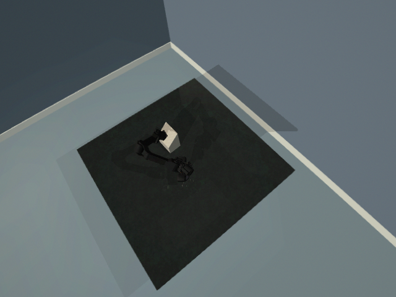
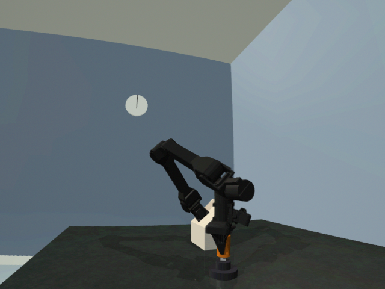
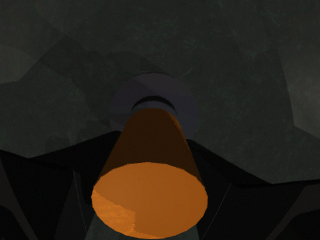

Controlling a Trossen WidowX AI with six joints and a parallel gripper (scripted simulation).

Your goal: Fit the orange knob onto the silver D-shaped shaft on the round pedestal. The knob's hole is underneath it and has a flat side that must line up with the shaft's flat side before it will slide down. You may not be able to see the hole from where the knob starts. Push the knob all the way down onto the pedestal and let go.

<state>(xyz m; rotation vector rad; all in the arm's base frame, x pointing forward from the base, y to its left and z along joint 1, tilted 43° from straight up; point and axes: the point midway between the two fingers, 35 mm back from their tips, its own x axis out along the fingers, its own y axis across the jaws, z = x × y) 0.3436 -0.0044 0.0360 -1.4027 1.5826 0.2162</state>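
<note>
My gripper tip is now 30 mm below the orange knob. From my gripper tip the other things lie so: round black pedestal (40 mm below).
</note>
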